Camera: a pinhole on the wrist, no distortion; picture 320 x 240 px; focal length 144.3 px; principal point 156.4 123.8 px. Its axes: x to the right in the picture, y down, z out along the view. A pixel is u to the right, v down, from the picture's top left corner.
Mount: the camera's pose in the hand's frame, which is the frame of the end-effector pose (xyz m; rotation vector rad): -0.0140 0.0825 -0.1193 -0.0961 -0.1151 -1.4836
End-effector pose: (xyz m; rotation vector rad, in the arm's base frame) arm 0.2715 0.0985 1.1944 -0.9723 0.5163 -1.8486
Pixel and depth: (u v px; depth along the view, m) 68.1 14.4 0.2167
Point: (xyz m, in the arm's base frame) 0.5033 0.1686 1.0032
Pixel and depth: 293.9 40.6 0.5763
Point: 0.5381 0.5920 1.6679
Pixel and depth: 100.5 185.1 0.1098
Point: 0.3313 0.0078 1.0958
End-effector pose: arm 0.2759 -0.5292 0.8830 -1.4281 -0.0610 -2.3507
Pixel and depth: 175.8 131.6 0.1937
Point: 0.3714 -0.5873 0.9019
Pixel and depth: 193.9 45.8 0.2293
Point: 0.4440 -0.5016 0.8134
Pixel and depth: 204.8 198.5 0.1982
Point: 0.3308 -0.5846 0.9940
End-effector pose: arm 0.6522 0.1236 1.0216 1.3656 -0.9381 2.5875
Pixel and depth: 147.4 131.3 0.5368
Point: 0.8853 -0.2533 1.1018
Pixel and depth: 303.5 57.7 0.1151
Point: 0.7025 0.1486 0.9915
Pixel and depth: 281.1 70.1 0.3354
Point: 0.9631 0.1494 1.1162
